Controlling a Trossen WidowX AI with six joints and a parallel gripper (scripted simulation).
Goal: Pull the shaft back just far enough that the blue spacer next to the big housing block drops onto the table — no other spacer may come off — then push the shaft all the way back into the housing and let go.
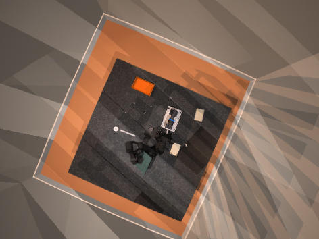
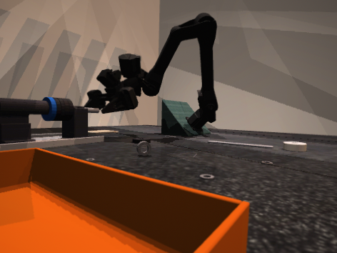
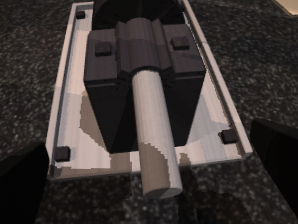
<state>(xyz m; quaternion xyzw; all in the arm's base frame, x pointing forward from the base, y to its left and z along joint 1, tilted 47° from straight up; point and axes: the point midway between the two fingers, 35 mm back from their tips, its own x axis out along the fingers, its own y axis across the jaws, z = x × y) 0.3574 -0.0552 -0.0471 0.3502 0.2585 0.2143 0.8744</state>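
Right now the grey shaft is 60 mm ahead of my gripper tip and 10 mm to the left of it. Round my gripper tip: blue spacer: 120 mm ahead, 20 mm to the left; orange tray: 250 mm ahead, 440 mm to the left, 70 mm below; white disc: 260 mm behind, 450 mm to the left, 70 mm below.
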